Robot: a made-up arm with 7 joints.
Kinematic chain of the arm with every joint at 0, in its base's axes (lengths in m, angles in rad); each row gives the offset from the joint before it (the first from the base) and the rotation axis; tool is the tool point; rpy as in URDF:
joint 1: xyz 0 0 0 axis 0.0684 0.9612 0.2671
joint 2: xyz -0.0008 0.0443 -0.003 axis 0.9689 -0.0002 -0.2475
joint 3: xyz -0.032 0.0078 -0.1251 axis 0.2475 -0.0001 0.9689
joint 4: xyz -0.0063 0 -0.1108 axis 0.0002 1 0
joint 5: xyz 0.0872 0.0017 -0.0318 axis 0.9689 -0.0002 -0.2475
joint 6: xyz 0.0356 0 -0.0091 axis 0.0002 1 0
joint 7: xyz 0.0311 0 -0.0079 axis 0.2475 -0.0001 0.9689
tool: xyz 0 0 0 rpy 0 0.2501 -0.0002
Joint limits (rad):
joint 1: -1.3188..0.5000
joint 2: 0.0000..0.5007
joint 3: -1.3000..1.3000
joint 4: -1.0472..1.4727
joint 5: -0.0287..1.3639
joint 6: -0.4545..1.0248
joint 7: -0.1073..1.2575
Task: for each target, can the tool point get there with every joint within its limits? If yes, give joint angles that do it. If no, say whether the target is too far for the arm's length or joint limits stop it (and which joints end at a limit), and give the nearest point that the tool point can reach.
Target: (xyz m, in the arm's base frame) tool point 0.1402 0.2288 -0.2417
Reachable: yes | joints -0.1561 0.4318 0.4183 0.0884 0.1369 0.7643 0.2440
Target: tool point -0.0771 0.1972 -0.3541
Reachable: yes | joints 0.2022 0.2870 0.2665 0.9477 0.8842 0.3996 0.9597
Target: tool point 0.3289 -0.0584 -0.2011
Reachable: yes | joints -1.0584 0.0391 -0.4880 0.9193 1.1393 0.0423 0.7864
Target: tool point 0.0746 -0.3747 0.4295
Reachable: no: too far | nearest point 0.1845 -0.1025 0.0237 | short by 0.501 m
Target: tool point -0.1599 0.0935 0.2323
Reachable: no: joint limits stop it (at a limit: joint 1, joint 2, joint 3, joint 4, joint 5, joint 6) | nearest point -0.0576 0.2022 -0.0253 | short by 0.298 m
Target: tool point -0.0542 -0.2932 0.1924
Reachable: no: joint limits stop it (at a limit: joint 1, joint 2) | nearest point 0.1267 -0.1090 -0.0125 | short by 0.330 m
